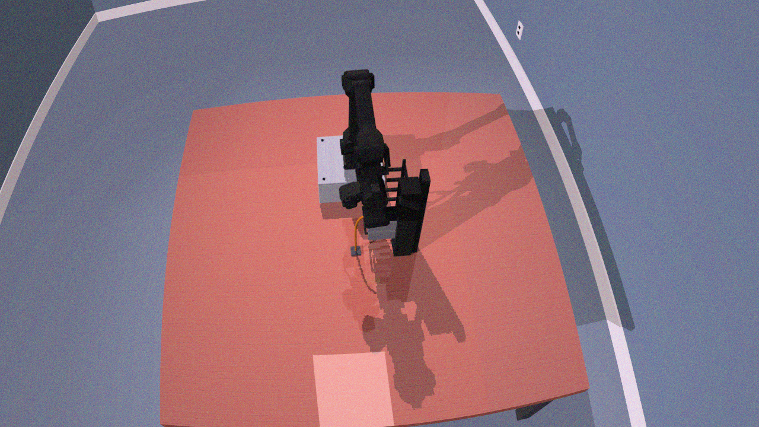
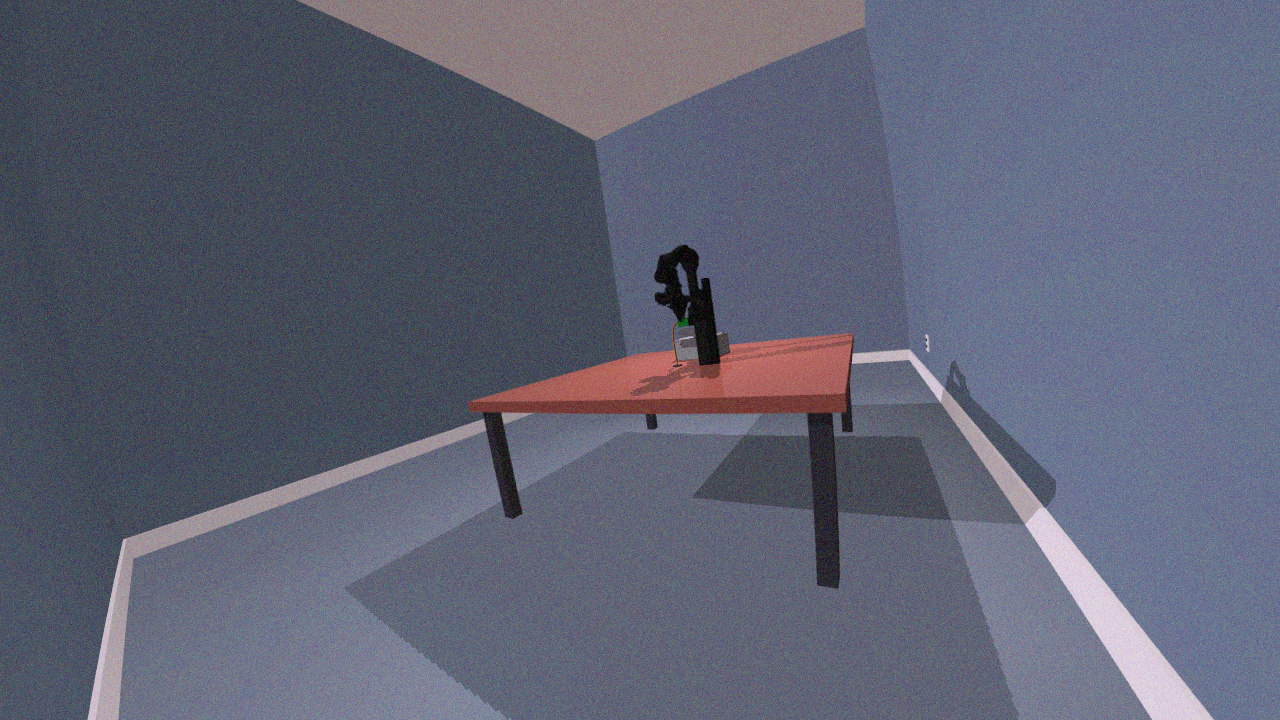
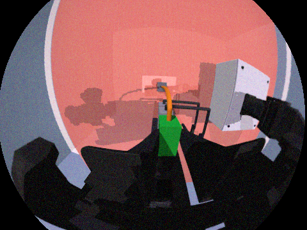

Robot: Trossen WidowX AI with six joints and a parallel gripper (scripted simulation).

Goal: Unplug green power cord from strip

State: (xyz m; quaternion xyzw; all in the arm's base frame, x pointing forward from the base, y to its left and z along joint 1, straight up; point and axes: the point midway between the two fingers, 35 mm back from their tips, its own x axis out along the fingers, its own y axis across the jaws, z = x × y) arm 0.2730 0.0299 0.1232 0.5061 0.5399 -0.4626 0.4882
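Right now my gripper tip is 30 mm to the right of the green plug.
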